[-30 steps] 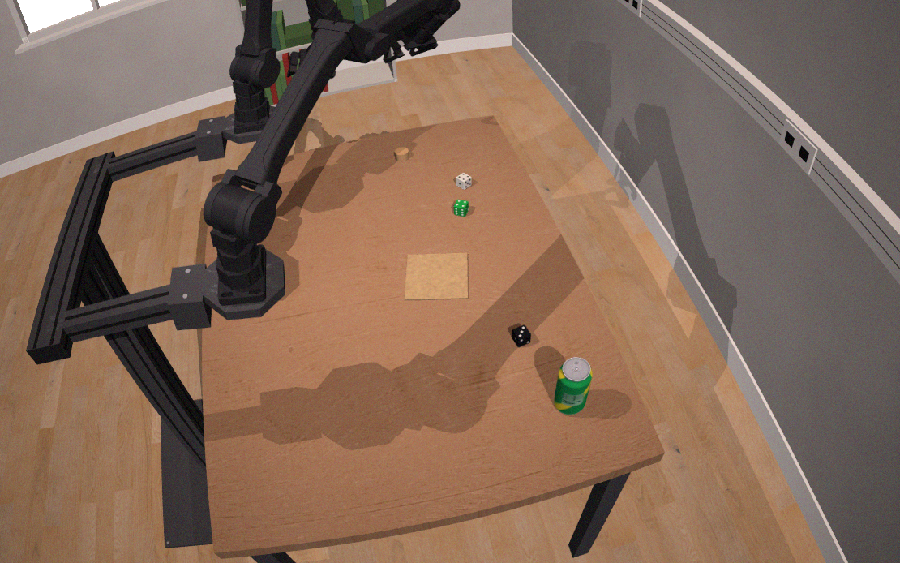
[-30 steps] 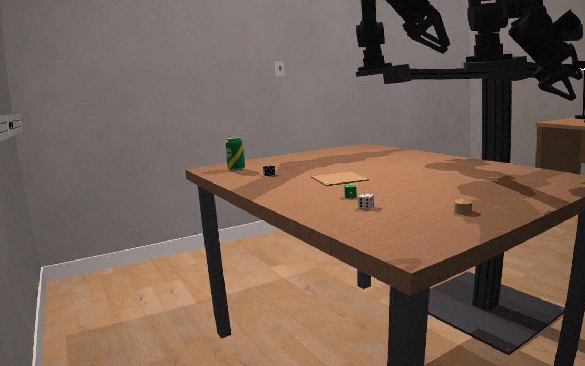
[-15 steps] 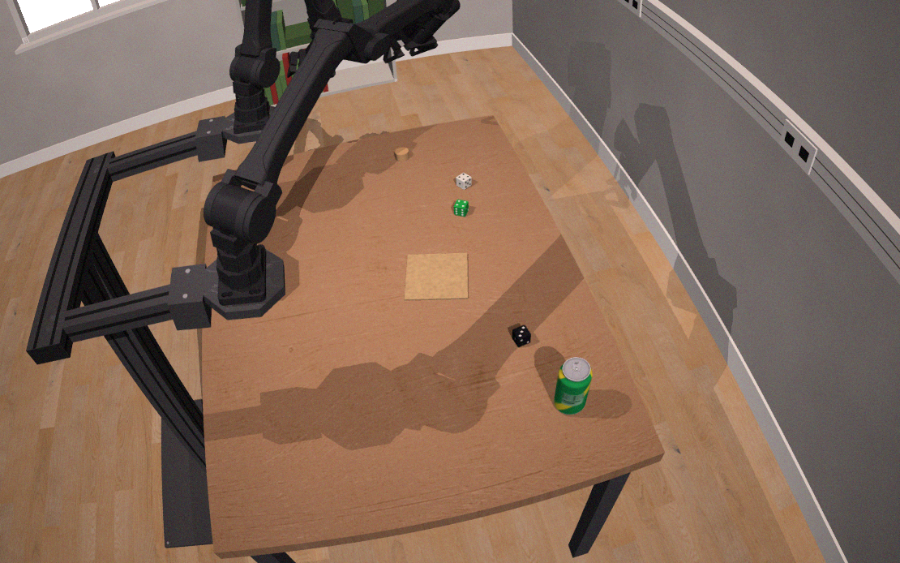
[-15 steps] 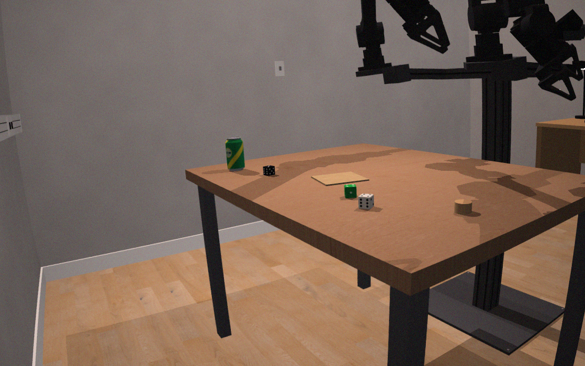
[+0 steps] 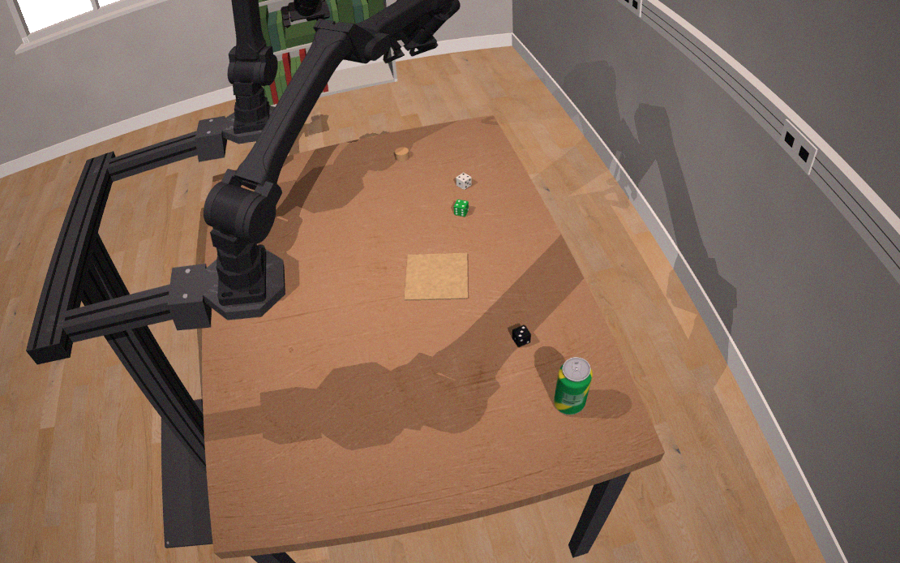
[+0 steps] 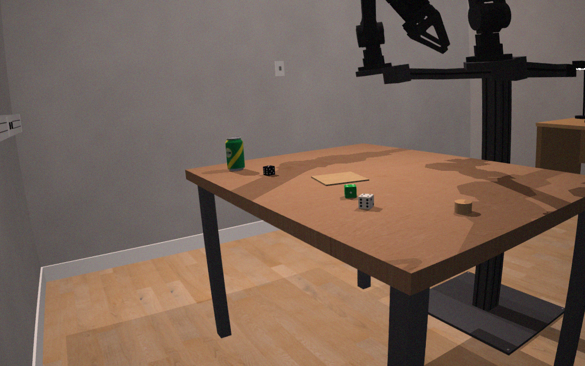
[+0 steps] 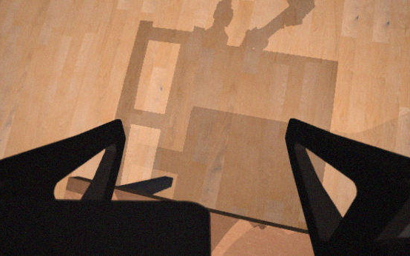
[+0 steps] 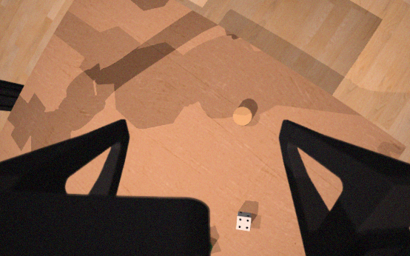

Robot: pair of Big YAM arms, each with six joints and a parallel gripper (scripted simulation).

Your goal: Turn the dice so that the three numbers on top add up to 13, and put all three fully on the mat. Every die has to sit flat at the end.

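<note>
Right now my right hand is 9 cm short of the green die, 25 cm to the left of it and 35 cm above it. Round my right hand: small wooden cylinder 2 cm behind, 4 cm to the left, 35 cm below; mat 2 cm behind, 45 cm to the right, 36 cm below.
</note>
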